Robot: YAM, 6 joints.
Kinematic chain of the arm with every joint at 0, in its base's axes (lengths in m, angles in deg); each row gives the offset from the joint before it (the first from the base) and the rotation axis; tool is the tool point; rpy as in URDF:
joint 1: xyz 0 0 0.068 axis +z
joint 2: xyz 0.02 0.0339 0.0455 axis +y
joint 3: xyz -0.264 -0.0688 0 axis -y
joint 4: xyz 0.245 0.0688 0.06 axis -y
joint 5: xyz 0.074 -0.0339 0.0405 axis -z
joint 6: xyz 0.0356 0 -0.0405 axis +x
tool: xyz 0 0 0 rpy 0 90 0
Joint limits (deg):
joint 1: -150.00..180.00
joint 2: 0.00..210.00
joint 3: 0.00..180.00
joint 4: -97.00..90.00
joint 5: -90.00..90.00
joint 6: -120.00..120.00
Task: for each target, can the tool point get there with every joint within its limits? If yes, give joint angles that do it. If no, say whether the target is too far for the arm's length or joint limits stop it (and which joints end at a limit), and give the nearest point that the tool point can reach.
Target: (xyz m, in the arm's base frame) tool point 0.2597 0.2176 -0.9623
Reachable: no: too far | nearest point 0.2170 0.1818 -0.3787 | short by 0.586 m
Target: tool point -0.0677 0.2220 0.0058
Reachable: yes | joints 100.43 119.04 25.44 26.40 -47.82 44.69
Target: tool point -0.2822 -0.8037 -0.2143
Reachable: no: too far | nearest point -0.1995 -0.5682 -0.1160 | short by 0.268 m
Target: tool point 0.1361 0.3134 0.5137
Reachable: yes | joints 67.05 105.96 144.67 -68.06 5.03 -8.48
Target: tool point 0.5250 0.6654 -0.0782
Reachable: no: too far | nearest point 0.3900 0.4944 -0.0277 | short by 0.224 m
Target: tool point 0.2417 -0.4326 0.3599
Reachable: yes | joints -58.39 119.47 100.09 43.02 36.01 95.38
